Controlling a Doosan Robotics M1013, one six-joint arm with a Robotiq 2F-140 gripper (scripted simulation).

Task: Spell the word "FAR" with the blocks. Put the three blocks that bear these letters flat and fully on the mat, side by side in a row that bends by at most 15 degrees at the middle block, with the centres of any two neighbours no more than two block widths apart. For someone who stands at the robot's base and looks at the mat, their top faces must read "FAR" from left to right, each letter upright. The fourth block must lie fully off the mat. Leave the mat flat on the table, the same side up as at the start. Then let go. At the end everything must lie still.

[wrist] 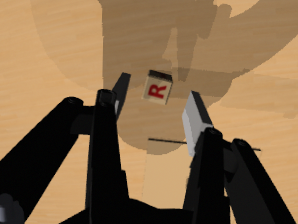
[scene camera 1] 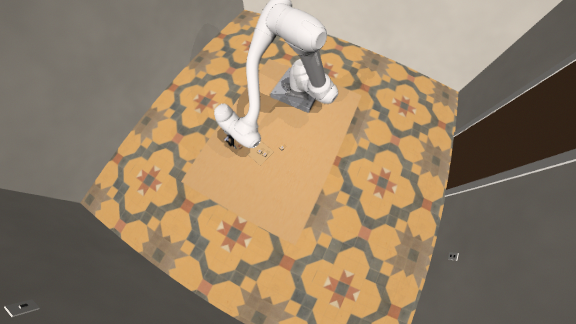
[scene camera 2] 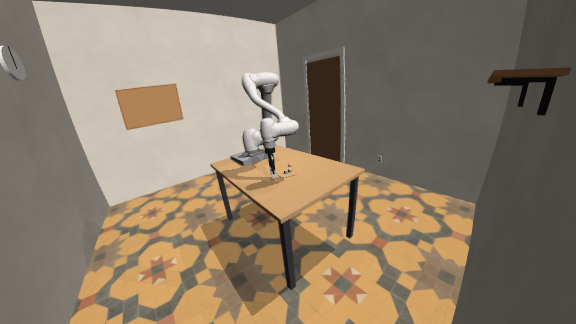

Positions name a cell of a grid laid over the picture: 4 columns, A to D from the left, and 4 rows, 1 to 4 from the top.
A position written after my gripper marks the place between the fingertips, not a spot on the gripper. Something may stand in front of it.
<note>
In view: my gripper (wrist: C2) and an R block (wrist: C2).
</note>
